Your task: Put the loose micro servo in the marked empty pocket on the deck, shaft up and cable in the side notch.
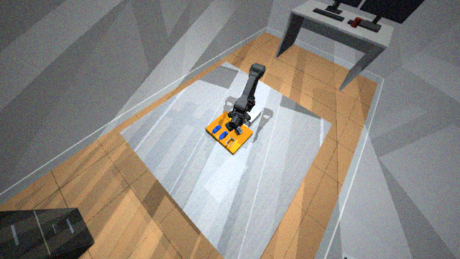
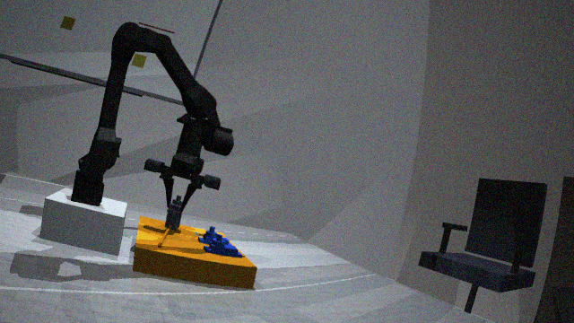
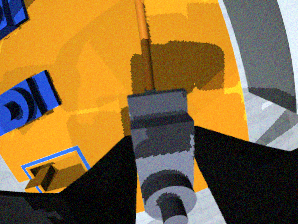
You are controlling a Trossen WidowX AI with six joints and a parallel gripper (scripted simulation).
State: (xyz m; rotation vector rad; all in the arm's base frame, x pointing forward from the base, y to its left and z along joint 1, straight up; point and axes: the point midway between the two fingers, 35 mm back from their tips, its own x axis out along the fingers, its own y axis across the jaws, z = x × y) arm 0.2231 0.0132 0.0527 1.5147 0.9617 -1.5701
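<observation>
My gripper tip is 10 mm past the orange deck, 40 mm to the left of it and 80 mm above it.
</observation>
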